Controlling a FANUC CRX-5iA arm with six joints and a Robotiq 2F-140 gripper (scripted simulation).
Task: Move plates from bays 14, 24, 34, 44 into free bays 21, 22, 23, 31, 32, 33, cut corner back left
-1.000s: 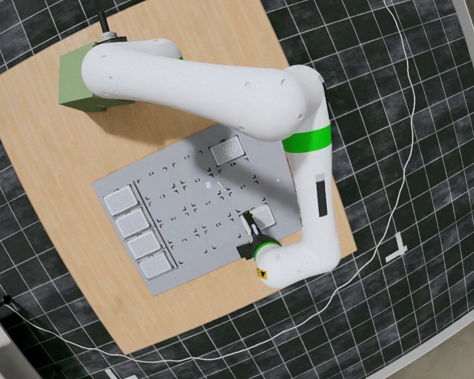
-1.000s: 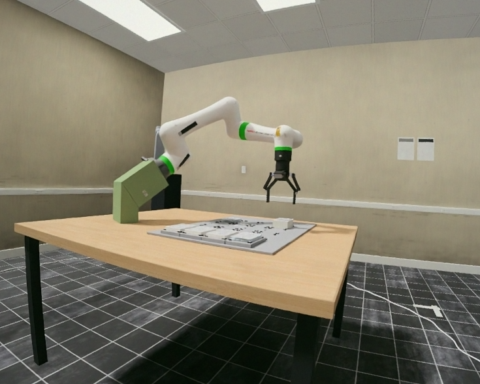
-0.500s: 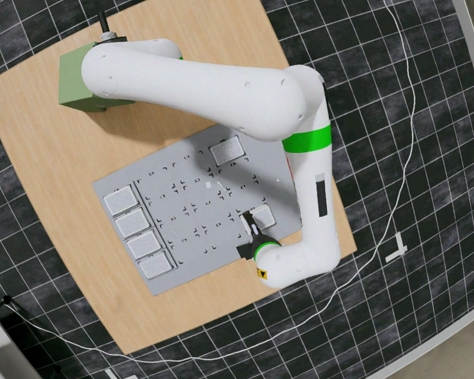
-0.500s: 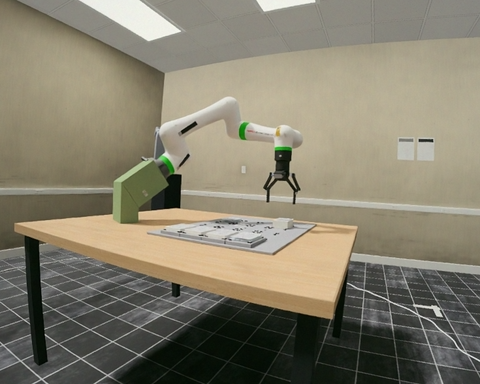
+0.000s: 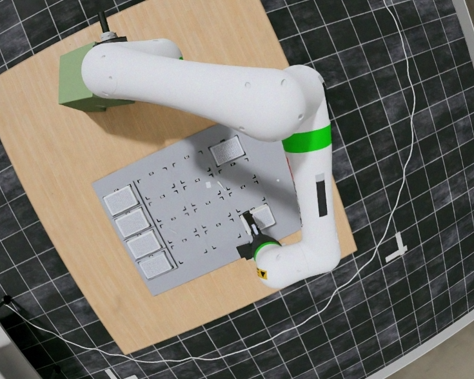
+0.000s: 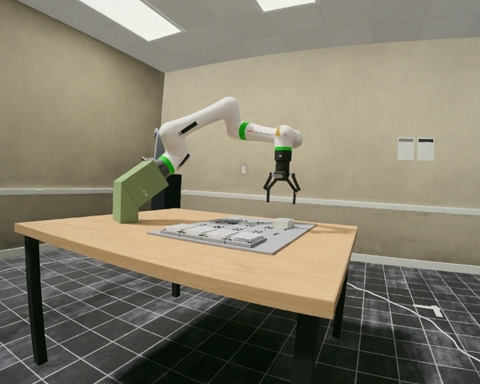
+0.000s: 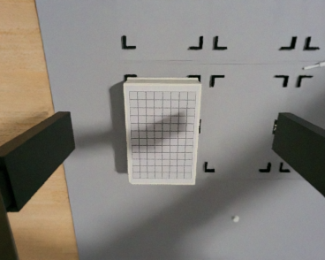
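Now: the white block 12 cm below my hand and 4 cm to the left of it. The rest, counted from my hand: sealed plate (32 cm behind, 14 cm below, 1 cm to the right).
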